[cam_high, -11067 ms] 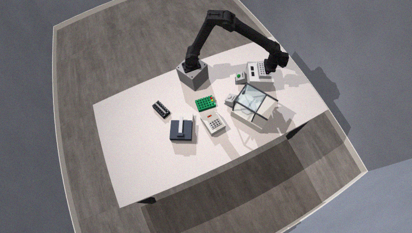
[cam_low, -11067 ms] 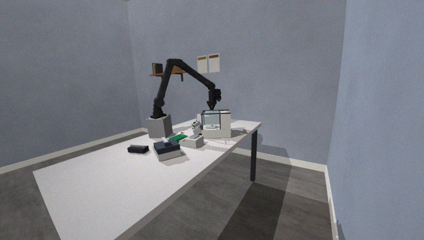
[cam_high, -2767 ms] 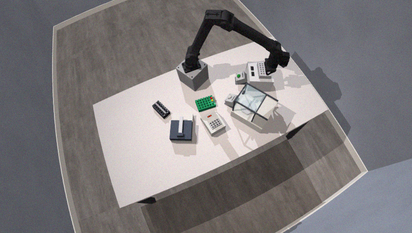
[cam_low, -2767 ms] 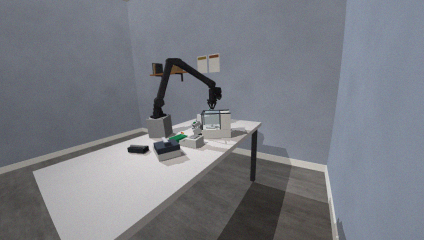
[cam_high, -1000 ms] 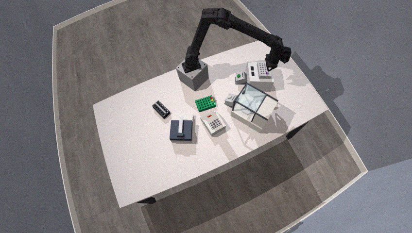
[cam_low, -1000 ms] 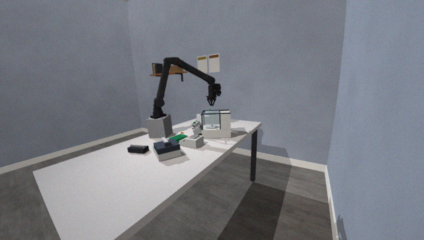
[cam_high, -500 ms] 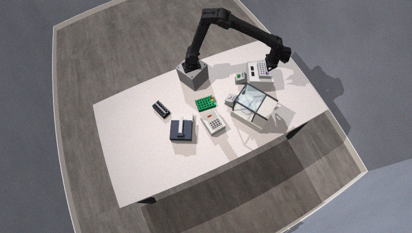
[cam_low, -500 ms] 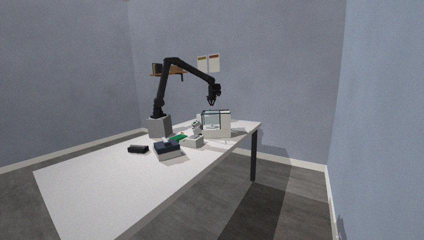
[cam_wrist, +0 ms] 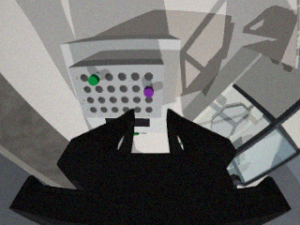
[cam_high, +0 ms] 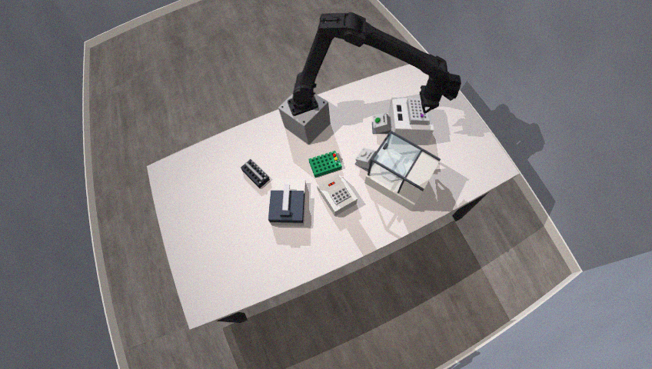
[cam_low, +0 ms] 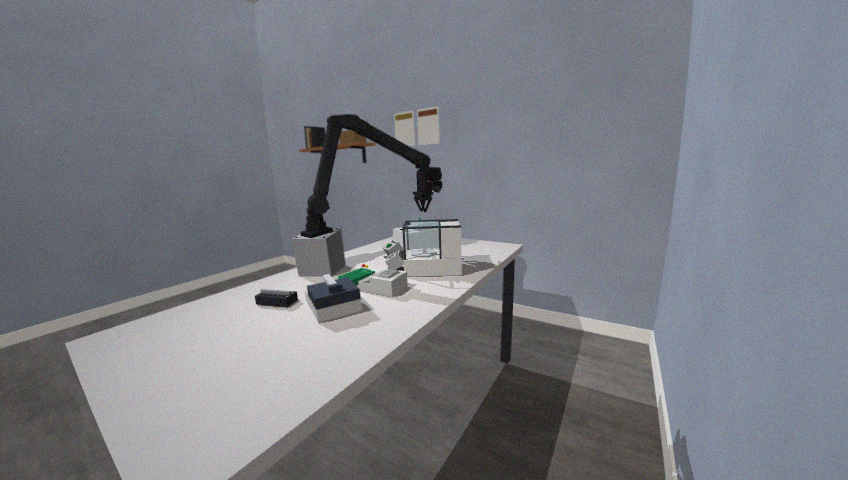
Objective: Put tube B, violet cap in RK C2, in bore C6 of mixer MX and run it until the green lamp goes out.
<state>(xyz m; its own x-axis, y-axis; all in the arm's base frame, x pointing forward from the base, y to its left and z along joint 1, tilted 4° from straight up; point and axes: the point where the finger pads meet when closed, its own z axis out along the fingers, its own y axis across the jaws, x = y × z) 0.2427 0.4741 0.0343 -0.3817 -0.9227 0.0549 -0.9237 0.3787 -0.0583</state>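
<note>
The green start key is 11 cm behind my hand, 15 cm to the right of it and 17 cm below it. From my hand the other things lie so: violet-capped tube B: 8 cm below; grey bore block: 5 cm behind, 1 cm to the left, 8 cm below; red-capped tube: 2 cm behind, 41 cm to the right, 21 cm below.
</note>
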